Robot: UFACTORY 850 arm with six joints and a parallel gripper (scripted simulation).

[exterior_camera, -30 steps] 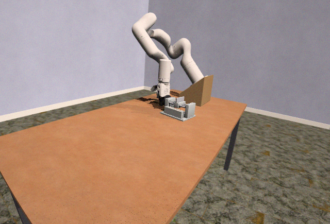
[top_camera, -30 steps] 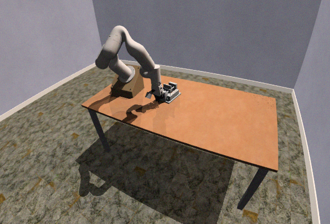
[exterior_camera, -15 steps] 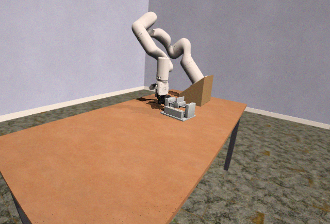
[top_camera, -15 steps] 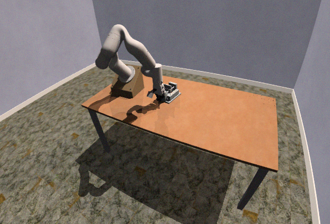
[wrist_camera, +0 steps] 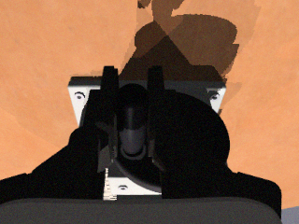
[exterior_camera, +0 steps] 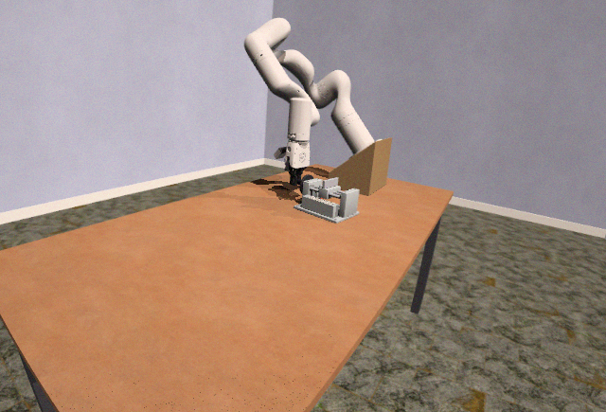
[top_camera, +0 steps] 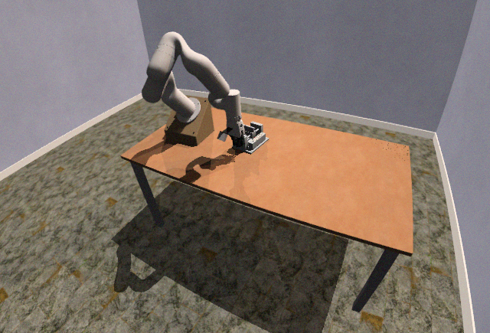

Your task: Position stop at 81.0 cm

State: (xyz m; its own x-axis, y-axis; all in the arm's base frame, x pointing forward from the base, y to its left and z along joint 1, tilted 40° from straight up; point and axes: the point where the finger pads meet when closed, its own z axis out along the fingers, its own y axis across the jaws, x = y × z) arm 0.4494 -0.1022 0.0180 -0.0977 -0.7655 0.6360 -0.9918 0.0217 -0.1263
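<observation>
The handwheel is 20 mm to the left of my hand and 10 mm below it. The rest, counted from my hand: grey stop fixture (150 mm to the left).
</observation>
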